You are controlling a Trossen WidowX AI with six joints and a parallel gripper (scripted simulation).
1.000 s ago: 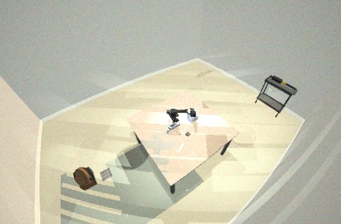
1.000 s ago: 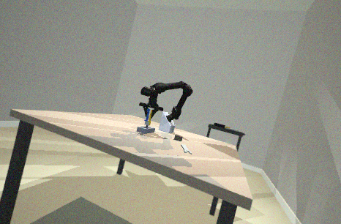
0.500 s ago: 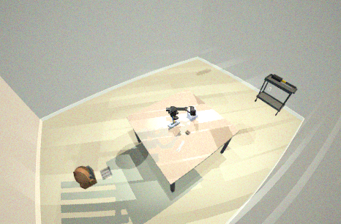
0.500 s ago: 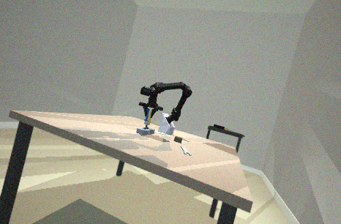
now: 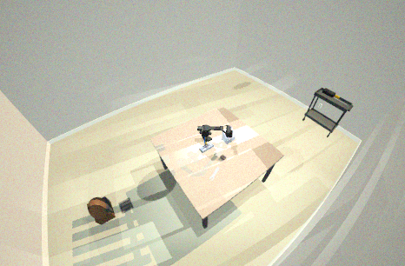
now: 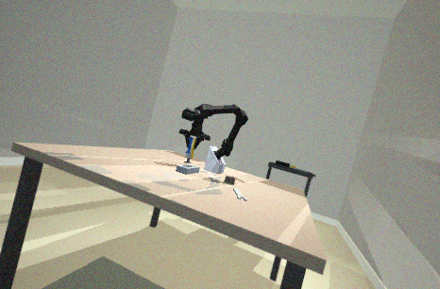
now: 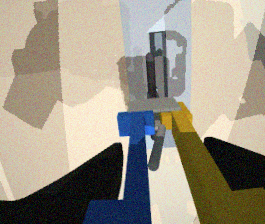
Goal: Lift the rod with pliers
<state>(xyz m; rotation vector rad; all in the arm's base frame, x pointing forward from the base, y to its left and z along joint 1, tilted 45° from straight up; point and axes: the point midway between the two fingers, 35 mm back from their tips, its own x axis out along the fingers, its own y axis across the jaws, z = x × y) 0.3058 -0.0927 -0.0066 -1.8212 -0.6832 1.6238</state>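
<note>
The rod lies 9 cm below my gripper tip. From my gripper tip the other things lie so: grey link bar (right at my gripper tip); channel block (12 cm below, 1 cm to the left, 1 cm behind); yellow handle (1 cm to the left, 1 cm above).
</note>
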